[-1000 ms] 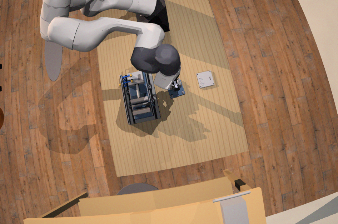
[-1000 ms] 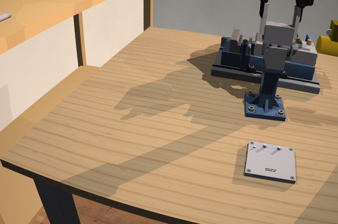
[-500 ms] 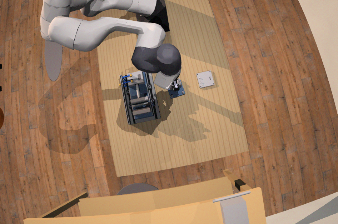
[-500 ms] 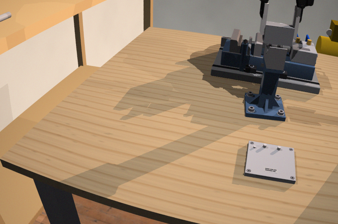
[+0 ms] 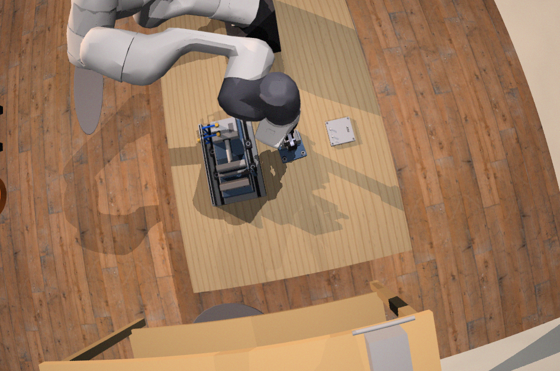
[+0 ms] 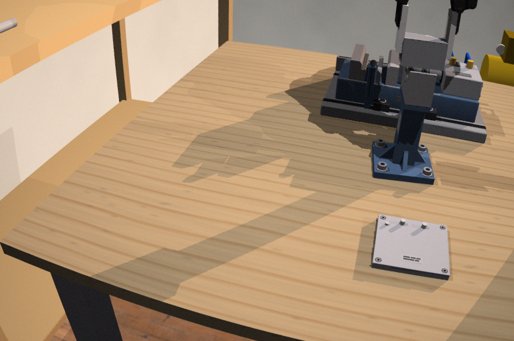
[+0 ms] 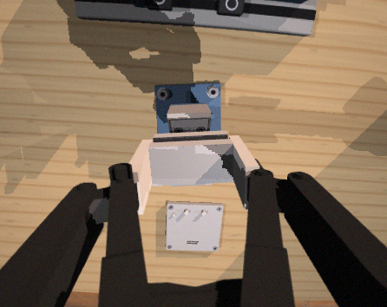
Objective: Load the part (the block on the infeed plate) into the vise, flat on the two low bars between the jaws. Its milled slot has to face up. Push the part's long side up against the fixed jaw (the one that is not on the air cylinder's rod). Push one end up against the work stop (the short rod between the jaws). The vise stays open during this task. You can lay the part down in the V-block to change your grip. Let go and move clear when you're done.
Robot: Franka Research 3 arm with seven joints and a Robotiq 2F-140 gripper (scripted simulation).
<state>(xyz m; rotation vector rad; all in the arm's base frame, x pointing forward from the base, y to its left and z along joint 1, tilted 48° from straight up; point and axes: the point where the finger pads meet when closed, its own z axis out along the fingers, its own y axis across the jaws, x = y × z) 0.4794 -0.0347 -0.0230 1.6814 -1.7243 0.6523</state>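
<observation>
My hand is 3 cm above the part. The rest, counted from my hand: work stop (5 cm ahead, 17 cm to the right, 12 cm below); then v-block post (15 cm below); then work stop post (6 cm ahead, 14 cm to the right, 15 cm below).
</observation>
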